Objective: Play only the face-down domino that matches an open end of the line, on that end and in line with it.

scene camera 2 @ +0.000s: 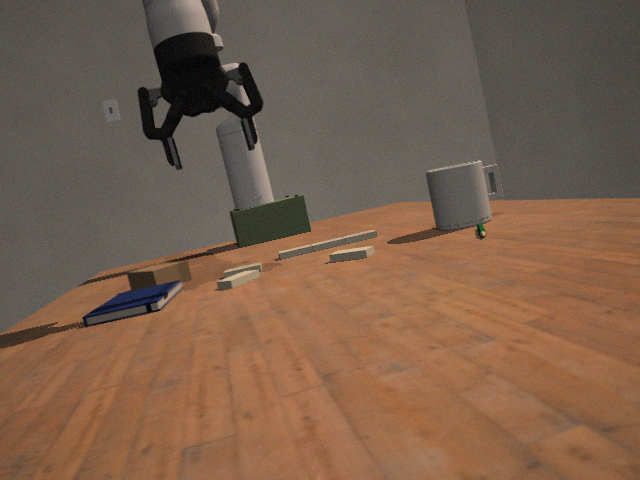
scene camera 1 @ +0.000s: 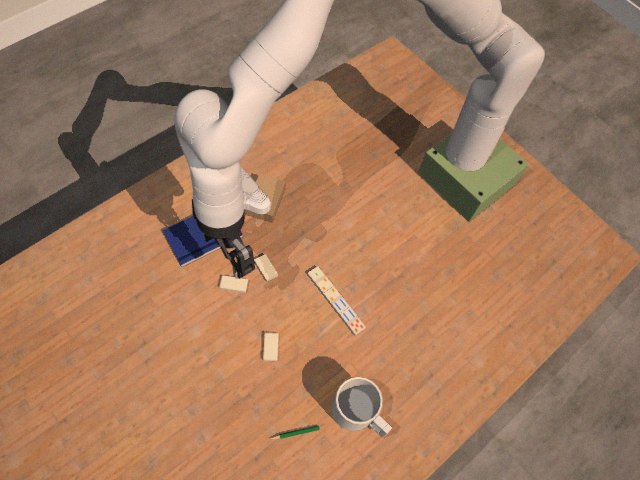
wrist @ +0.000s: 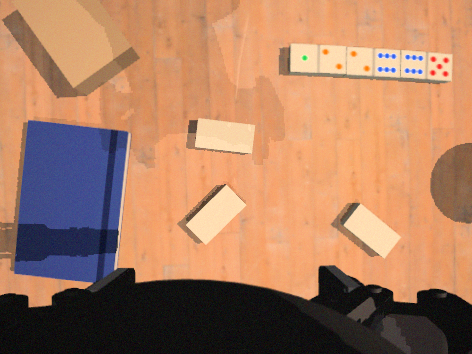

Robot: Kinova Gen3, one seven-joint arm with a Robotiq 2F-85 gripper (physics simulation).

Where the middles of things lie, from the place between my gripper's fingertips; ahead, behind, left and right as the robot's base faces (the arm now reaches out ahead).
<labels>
Now: hand 160 mm past the tan box (scene camera 2: 161, 273), 140 mm to the left of it and 140 mm above it. The rest, counted from my hand: grey mug (scene camera 2: 458, 193) (80 mm behind, 330 mm to the left, 110 mm below).
</labels>
